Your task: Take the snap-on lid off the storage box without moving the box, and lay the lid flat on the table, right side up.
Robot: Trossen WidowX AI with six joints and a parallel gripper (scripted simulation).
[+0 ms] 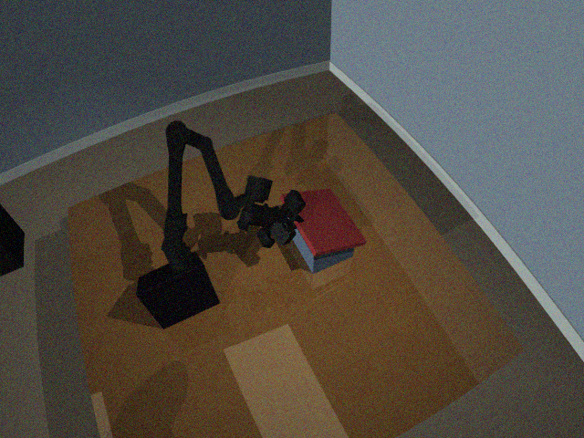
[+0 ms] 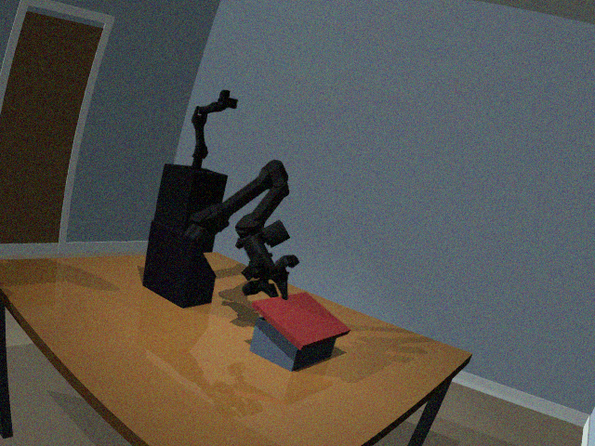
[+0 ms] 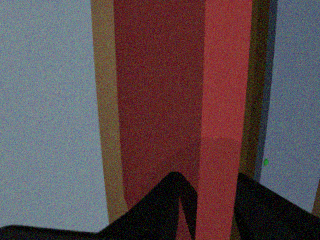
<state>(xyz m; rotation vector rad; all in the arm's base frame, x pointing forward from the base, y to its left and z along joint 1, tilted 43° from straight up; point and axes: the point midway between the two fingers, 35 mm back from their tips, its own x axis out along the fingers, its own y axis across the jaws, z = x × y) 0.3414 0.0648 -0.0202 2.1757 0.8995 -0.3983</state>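
Now: gripper tip 8 cm short of the red lid and 2 cm above it. Also, from my gripper tip: blue-grey storage box: 7 cm ahead, 9 cm below.
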